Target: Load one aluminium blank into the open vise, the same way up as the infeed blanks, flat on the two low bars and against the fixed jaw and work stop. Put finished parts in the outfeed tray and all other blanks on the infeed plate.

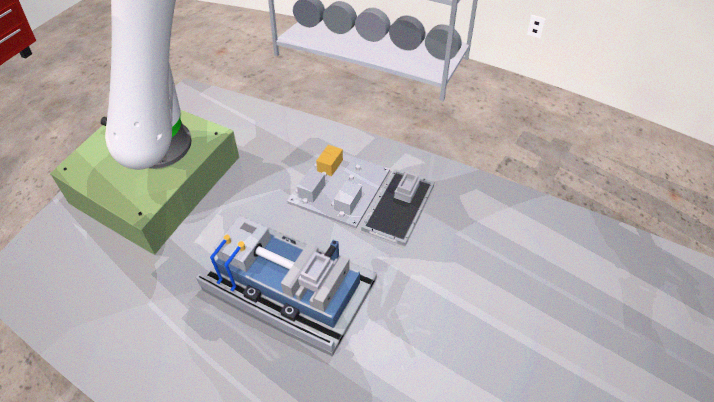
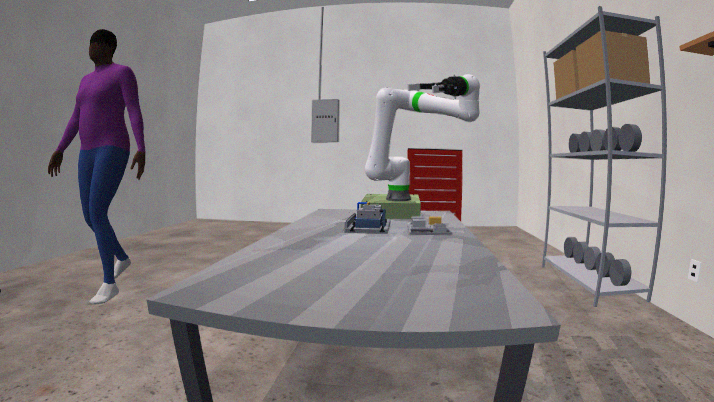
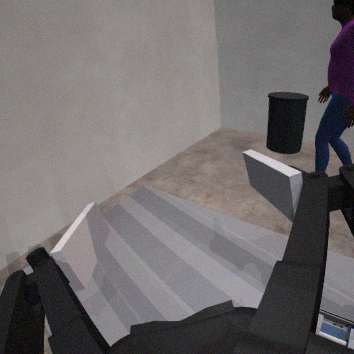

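Where they show: gripper, fingertip midpoint: [image 2: 420, 88] [image 3: 172, 193]; arm's base, origin of the base link: [image 2: 398, 199].
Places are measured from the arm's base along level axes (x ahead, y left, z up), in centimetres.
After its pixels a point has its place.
The vise [image 1: 280, 265] {x 41.0, y -15.8, z -3.8 cm} [image 2: 369, 220] {x 55.0, y -15.9, z -4.4 cm} [image 3: 334, 330] {x 39.1, y -19.3, z -3.8 cm} stands on the table. A light part with a rectangular pocket facing up [image 1: 316, 269] {x 49.0, y -16.1, z 0.3 cm} sits between its jaws, near the blue work stop [image 1: 332, 248] {x 49.6, y -10.5, z -0.3 cm}; its seating on the bars is hidden. Two plain grey blanks [image 1: 311, 186] {x 36.9, y 6.1, z -5.4 cm} [image 1: 347, 197] {x 45.4, y 6.1, z -5.5 cm} and an orange block [image 1: 330, 160] {x 37.4, y 15.0, z -5.4 cm} [image 2: 435, 220] {x 38.3, y 16.5, z -6.8 cm} stand on the infeed plate [image 1: 370, 180] {x 47.0, y 15.8, z -9.0 cm}. A pocketed part [image 1: 407, 186] {x 55.9, y 15.6, z -7.2 cm} sits at the far end of the outfeed tray [image 1: 395, 215] {x 55.7, y 8.3, z -9.2 cm}. My gripper [image 2: 425, 87] {x 70.7, y 5.0, z 51.8 cm} [image 3: 172, 193] {x 70.7, y 5.0, z 51.8 cm} is open and empty, raised high above the table and away from the vise.
The green robot base [image 1: 150, 200] {x 8.2, y -14.7, z -0.6 cm} [image 2: 395, 206] {x 12.5, y -2.4, z -2.9 cm} stands behind the vise. Blue hoses [image 1: 215, 262] {x 30.7, y -21.9, z -0.7 cm} rise at the vise's rear. A shelf rack [image 1: 445, 75] [image 2: 606, 150] stands beyond the table. A person [image 2: 105, 110] [image 3: 340, 75] stands on the floor to the side.
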